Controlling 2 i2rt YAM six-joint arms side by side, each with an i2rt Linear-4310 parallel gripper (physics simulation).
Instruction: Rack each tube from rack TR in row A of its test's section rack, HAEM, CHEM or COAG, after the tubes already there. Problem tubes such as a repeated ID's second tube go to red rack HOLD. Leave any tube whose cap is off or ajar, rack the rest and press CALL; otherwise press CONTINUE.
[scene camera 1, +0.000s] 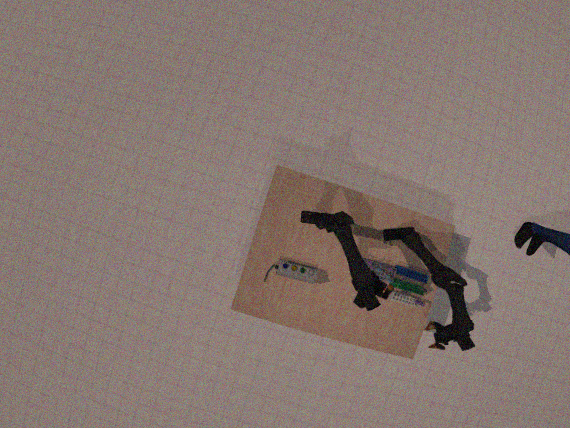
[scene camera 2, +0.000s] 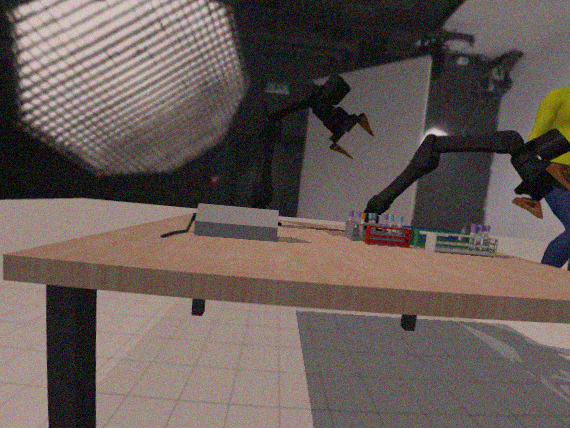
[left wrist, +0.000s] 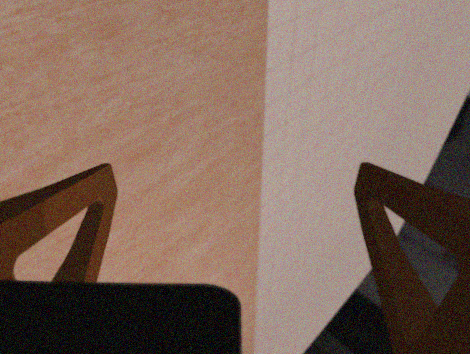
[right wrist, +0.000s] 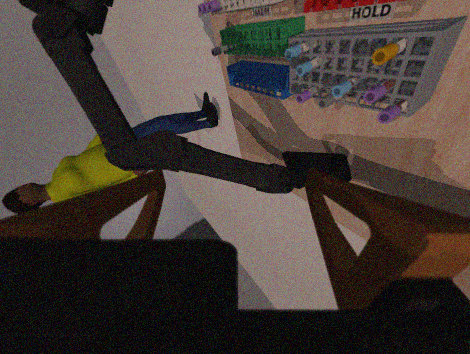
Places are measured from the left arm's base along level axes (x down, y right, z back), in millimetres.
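Where they show: left gripper, fingertip midpoint: (scene camera 1: 427, 338) (scene camera 2: 556, 205) (left wrist: 235, 176); right gripper, fingertip midpoint: (scene camera 1: 384, 283) (scene camera 2: 362, 147) (right wrist: 235, 177); left arm's base, origin of the base link: (scene camera 1: 398, 233) (right wrist: 313, 164); right arm's base, origin of the base link: (scene camera 1: 317, 218).
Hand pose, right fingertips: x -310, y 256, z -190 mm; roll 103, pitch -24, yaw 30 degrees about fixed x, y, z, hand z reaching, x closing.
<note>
Each offset is from my right fingertips to the centre of the thing. "spot": to the spot under its first point. Level surfaces: height alone.
Grey rack TR @(spot: dy +5, dx +281, dz +11 mm) (right wrist: 441, 57) in the right wrist view holds several tubes: light-blue caps @(dy -76, dx +259, dz +6 mm) (right wrist: 342, 89), purple caps @(dy -36, dx +259, dz +22 mm) (right wrist: 377, 92), a yellow cap @(dy -20, dx +259, dz -18 mm) (right wrist: 385, 53) and a grey cap @(dy -104, dx +259, dz +18 mm) (right wrist: 327, 100). Cap seating and IDs are too small to judge. The green rack @(spot: dy -178, dx +296, dz -102 mm) (right wrist: 299, 27) has a dark-capped tube @(dy -358, dx +259, dz -152 mm) (right wrist: 217, 51) at its far end; the blue rack @(dy -306, dx +281, dz -59 mm) (right wrist: 260, 75) lies beside it. The white HAEM rack @(spot: dy -166, dx +282, dz -163 mm) (scene camera 2: 429, 241) holds purple-capped tubes @(spot: dy -312, dx +230, dz -226 mm) (scene camera 2: 480, 229) (right wrist: 209, 6). Red rack HOLD (scene camera 2: 389, 244) (right wrist: 340, 5) shows partly. My right gripper (scene camera 2: 362, 146) and left gripper (scene camera 1: 430, 336) (left wrist: 235, 175) are open, empty and raised.
A grey button box @(dy +388, dx +268, dz +27 mm) (scene camera 2: 237, 230) with coloured buttons stands toward the left of the table @(dx +309 mm) (scene camera 1: 280, 310) in scene camera 1. The left gripper hangs by the table edge. The left arm crosses the right wrist view. A person in a yellow shirt (scene camera 2: 552, 115) (right wrist: 82, 170) is beyond the table.
</note>
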